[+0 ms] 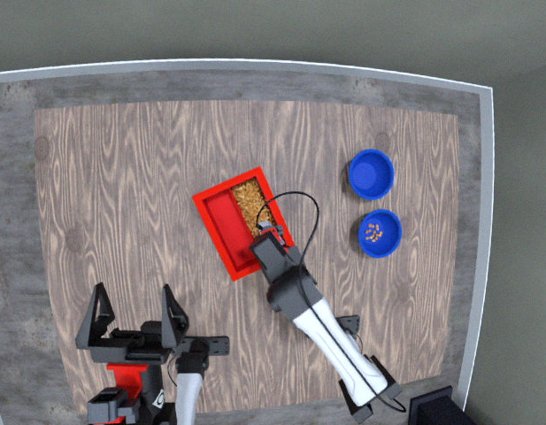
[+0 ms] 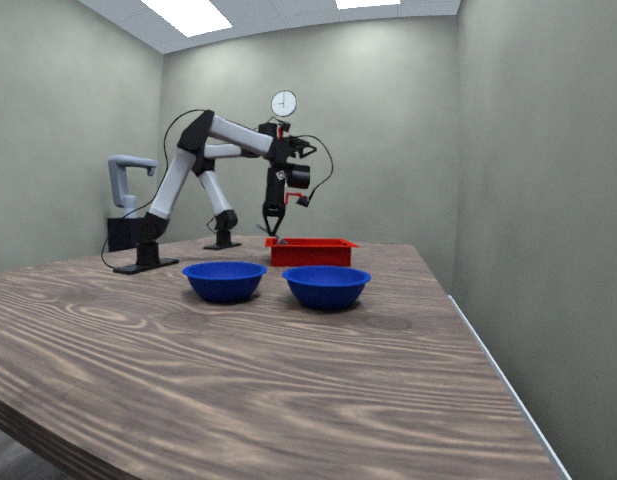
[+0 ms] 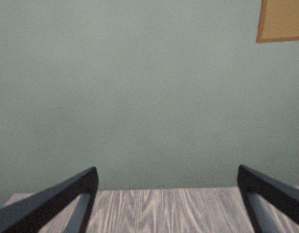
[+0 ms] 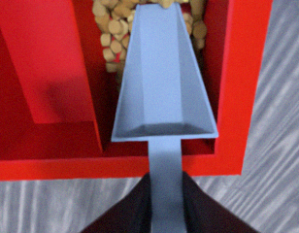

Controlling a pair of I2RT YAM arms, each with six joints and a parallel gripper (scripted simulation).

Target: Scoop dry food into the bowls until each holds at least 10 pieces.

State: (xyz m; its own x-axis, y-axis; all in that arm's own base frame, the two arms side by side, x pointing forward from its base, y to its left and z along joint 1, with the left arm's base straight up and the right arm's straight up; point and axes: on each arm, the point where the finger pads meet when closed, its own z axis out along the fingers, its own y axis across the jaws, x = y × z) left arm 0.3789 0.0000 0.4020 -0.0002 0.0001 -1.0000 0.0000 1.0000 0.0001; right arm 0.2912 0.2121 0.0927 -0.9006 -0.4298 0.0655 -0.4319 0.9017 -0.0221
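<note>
Now: the red box 100 mm ahead of my right hand, 80 mm to the left of it and 50 mm below it. Round my right hand: grey scoop: 30 mm below, 30 mm ahead, 10 mm to the left.
</note>
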